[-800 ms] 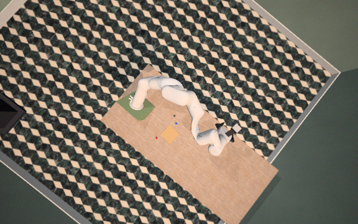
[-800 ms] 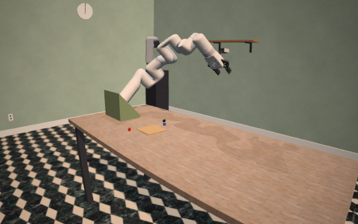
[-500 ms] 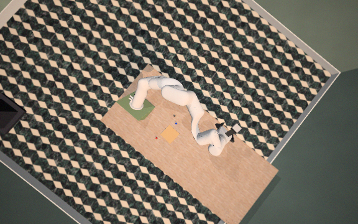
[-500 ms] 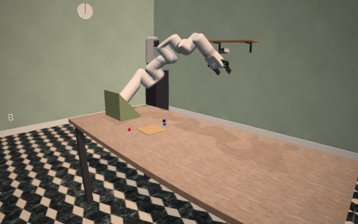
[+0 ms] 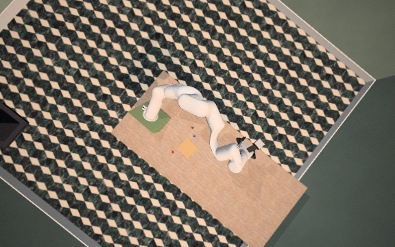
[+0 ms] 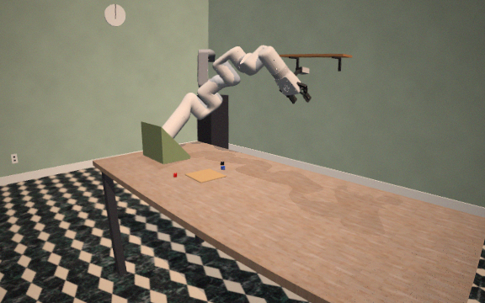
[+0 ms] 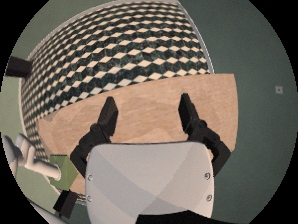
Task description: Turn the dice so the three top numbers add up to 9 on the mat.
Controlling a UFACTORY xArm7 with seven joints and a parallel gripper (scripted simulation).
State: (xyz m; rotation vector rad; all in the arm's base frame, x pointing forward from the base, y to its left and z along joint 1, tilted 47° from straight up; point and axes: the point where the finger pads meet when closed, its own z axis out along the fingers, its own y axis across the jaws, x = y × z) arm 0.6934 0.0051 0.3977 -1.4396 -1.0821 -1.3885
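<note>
My gripper is now 440 mm to the left of the red die, 370 mm past it and 350 mm above it. Also, from my hand: black die (360 mm behind, 350 mm below, 160 mm to the right); then blue die (350 mm below, 300 mm behind, 210 mm to the right); then tan mat (350 mm below, 330 mm to the right, 280 mm behind).
</note>
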